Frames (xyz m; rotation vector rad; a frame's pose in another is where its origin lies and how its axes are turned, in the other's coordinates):
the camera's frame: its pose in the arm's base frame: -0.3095 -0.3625 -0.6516 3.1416 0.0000 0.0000
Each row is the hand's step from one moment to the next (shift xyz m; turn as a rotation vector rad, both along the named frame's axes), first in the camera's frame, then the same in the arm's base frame.
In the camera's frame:
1: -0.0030 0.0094 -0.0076 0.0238 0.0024 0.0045
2: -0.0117 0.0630 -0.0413 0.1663 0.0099 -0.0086
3: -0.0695 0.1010 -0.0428 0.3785 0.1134 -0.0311
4: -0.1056 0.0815 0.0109 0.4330 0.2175 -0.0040
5: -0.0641 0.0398 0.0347 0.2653 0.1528 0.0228
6: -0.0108 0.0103 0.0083 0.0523 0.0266 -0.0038
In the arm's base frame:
1: -0.0030 -0.0094 0.0076 0.0238 -0.0024 -0.0045
2: -0.0117 -0.0630 0.0413 0.1663 -0.0099 0.0086
3: -0.0695 -0.1010 0.0428 0.3785 -0.1134 0.0311
4: -0.1056 -0.0815 -0.0109 0.4330 -0.2175 0.0040
5: -0.0641 -0.0398 -0.0347 0.2653 -0.1528 -0.0228
6: -0.0108 -0.0103 -0.0083 0.0523 -0.0266 0.0038

